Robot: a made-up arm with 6 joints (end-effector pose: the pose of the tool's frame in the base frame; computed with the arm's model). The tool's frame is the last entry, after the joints.
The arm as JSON. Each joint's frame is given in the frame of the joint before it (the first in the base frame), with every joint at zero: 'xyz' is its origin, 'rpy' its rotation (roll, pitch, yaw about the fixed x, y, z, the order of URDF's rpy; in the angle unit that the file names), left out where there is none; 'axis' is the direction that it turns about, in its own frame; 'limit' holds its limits. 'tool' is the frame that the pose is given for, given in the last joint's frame.
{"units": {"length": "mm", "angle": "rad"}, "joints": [
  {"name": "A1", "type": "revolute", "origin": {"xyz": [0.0, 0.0, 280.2]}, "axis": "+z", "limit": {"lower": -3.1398, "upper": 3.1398}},
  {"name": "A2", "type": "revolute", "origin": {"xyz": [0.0, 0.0, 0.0], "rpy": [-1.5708, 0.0, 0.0]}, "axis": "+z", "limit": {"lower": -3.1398, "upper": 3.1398}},
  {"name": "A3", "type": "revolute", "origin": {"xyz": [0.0, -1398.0, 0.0], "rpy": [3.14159, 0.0, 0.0]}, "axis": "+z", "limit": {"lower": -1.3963, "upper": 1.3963}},
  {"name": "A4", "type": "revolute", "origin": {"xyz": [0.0, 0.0, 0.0], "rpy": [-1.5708, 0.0, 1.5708]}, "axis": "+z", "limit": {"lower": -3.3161, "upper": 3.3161}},
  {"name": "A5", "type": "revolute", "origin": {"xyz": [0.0, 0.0, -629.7], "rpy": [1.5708, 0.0, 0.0]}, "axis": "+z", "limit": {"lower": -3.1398, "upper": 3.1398}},
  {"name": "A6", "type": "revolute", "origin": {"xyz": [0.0, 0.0, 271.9], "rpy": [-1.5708, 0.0, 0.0]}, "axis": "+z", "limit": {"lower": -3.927, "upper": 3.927}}
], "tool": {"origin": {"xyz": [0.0, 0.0, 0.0], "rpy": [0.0, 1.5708, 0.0]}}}
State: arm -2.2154 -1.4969 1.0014 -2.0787 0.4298 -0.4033
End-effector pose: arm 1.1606 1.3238 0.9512 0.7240 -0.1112 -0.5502 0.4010
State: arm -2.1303 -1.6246 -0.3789 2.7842 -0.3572 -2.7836
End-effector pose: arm 0.8979 0.9539 0.8321 0.2958 -0.6030 -0.3751 -0.6389
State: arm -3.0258 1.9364 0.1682 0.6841 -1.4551 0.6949
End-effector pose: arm -1.3659 0.0533 -0.8708 0.3604 0.8485 0.3481 0.1701
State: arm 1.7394 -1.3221 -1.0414 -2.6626 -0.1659 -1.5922
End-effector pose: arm -0.1179 -0.7456 0.6783 0.4523 -0.4264 -0.7287 0.2874
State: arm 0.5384 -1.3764 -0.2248 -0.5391 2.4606 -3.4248
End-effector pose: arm -0.7285 -0.7069 1.0686 0.4239 0.2357 0.0943 -0.8694
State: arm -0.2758 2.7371 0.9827 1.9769 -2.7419 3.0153
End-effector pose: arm 0.6843 -0.0821 -1.6697 0.6932 -0.3528 -0.3772 -0.5028
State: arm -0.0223 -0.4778 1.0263 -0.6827 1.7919 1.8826
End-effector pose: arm -0.4343 -0.2013 2.1385 0.2162 0.2480 -0.5171 -0.7901
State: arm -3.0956 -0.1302 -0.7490 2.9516 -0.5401 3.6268
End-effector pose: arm -0.3486 -0.2833 1.3429 0.0184 -0.0468 -0.1630 0.9853
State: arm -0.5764 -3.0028 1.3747 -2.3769 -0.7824 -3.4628
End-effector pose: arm -0.3778 0.4796 -1.6372 0.8356 0.1962 0.5112 0.0442
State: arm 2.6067 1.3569 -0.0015 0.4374 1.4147 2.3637
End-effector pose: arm -1.2608 1.0333 -0.0143 0.0346 -0.0422 -0.9403 0.3361
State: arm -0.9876 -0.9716 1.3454 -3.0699 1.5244 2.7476
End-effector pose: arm -0.6369 1.4579 1.5442 0.8141 -0.0129 -0.4301 -0.3900
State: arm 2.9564 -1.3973 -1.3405 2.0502 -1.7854 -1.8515
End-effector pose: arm 0.7259 -0.2636 0.7981 0.7785 0.3013 -0.0698 0.5461
